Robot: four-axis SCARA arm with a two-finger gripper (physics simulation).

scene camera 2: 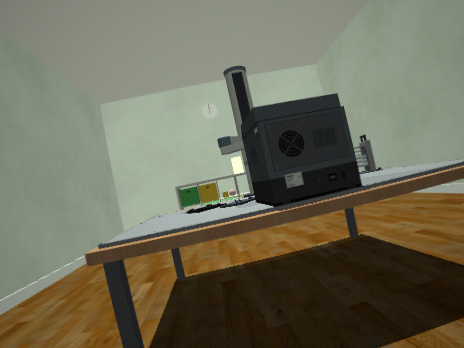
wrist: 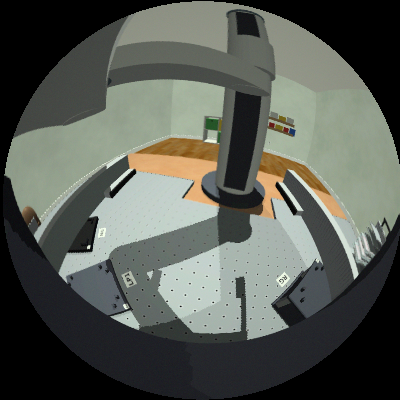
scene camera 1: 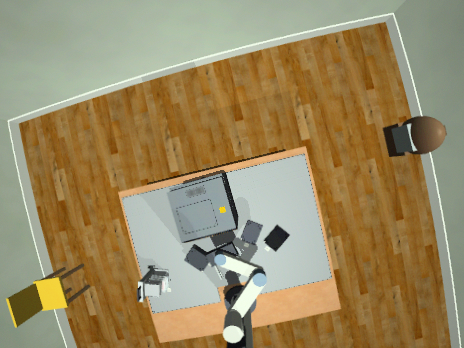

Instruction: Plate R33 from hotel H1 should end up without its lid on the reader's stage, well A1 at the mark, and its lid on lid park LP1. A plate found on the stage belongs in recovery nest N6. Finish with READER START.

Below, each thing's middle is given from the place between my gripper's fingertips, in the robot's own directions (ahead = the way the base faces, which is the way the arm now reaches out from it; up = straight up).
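Lid park pad [wrist: 97, 284]: my gripper 0.17 m to the left of it, 0.17 m short of it, 0.19 m above it.
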